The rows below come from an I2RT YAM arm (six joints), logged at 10 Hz.
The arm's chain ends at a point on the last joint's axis. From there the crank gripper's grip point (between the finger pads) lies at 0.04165 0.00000 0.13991 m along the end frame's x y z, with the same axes.
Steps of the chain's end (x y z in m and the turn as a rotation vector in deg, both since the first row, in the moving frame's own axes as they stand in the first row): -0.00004, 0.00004, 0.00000, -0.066, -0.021, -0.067; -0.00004, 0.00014, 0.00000, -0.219, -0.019, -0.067; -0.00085, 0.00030, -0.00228, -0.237, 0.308, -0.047; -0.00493, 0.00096, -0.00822, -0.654, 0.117, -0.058; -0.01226, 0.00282, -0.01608, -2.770, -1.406, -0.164; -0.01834, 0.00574, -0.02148, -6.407, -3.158, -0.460; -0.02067, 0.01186, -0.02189, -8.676, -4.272, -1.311
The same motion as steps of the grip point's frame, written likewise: -0.00009, 0.00015, 0.00002, -0.066, -0.021, -0.067; -0.00009, 0.00063, 0.00001, -0.219, -0.019, -0.067; -0.00010, 0.00084, -0.00251, -0.237, 0.308, -0.047; -0.00464, 0.00251, -0.00831, -0.654, 0.117, -0.058; -0.01569, 0.00949, -0.01526, -2.770, -1.406, -0.164; -0.02603, 0.02117, -0.02026, -6.407, -3.158, -0.460; -0.03094, 0.03235, -0.02072, -8.676, -4.272, -1.311
